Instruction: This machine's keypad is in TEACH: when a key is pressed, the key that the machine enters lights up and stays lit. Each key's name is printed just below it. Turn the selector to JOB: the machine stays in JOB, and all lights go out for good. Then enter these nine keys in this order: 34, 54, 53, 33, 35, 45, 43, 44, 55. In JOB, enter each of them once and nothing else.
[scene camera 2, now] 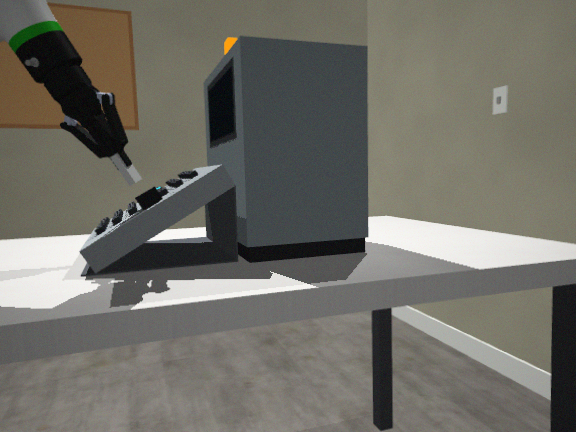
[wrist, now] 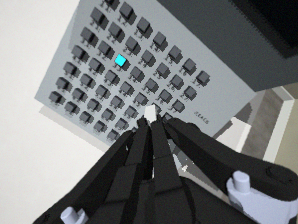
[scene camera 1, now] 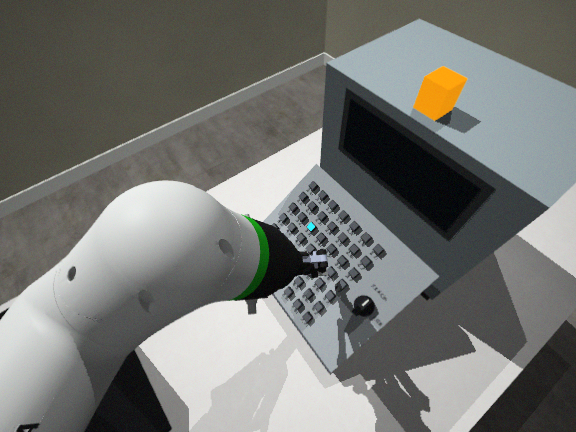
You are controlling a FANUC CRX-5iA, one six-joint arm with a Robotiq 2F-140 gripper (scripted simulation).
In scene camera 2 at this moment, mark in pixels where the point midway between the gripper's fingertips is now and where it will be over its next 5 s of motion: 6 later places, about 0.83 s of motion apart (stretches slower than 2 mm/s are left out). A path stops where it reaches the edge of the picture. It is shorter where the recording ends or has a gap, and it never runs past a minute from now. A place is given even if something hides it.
My gripper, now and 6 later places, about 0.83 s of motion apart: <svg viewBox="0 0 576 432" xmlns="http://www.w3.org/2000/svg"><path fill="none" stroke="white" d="M136 182L134 177L133 176L141 187L143 191L149 199L150 200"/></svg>
